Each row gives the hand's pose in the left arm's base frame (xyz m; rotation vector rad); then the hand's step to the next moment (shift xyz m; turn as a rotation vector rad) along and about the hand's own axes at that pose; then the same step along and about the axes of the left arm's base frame.
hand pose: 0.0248 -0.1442 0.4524 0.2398 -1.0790 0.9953
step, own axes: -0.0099 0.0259 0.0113 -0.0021 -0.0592 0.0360
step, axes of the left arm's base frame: -0.0282 0.0023 -0.0099 0.0231 -0.0565 0.0329
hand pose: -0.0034 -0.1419 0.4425 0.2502 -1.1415 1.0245
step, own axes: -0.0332 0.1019 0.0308 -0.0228 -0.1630 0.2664
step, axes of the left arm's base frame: -0.0998 0.0181 -0.0463 -0.0424 -0.2713 0.1505
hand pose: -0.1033 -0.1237 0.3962 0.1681 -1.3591 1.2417
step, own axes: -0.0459 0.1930 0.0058 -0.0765 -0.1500 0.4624
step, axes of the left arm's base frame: -0.1327 0.0501 -0.1389 -0.1611 -0.4365 0.1603
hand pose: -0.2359 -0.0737 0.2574 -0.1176 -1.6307 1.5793
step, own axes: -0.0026 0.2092 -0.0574 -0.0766 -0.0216 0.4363
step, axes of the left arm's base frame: -0.0617 0.0853 -0.1897 -0.2054 -0.3903 0.0460
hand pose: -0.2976 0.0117 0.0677 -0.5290 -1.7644 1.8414
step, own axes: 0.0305 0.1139 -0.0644 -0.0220 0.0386 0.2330
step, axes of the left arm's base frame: 0.0036 0.0688 -0.1153 -0.1298 -0.1971 -0.0238
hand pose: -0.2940 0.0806 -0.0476 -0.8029 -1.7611 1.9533
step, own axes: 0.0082 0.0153 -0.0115 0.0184 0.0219 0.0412
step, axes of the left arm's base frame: 0.0025 0.0119 -0.0169 -0.0386 -0.0228 -0.0225
